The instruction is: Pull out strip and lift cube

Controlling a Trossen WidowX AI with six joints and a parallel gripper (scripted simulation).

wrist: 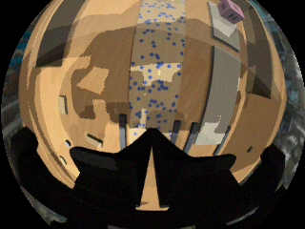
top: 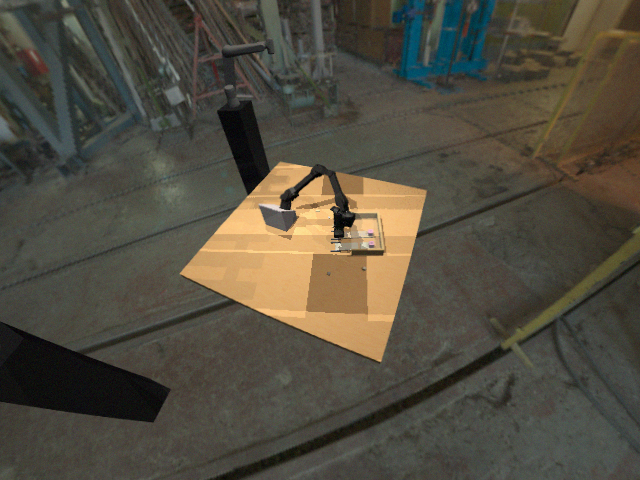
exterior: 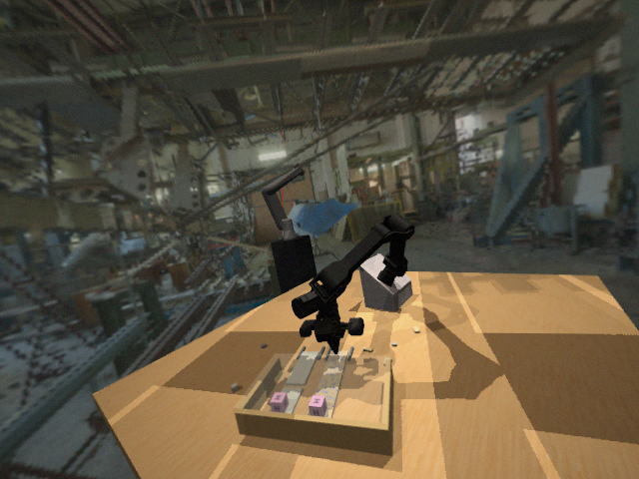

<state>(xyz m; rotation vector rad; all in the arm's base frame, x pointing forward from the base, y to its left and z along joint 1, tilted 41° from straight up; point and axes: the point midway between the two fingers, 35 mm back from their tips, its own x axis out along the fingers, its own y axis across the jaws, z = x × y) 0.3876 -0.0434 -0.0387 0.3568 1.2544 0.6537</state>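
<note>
Right now my gripper tip is 90 mm short of the speckled strip, 30 mm to the right of it and 10 mm above it.
</note>
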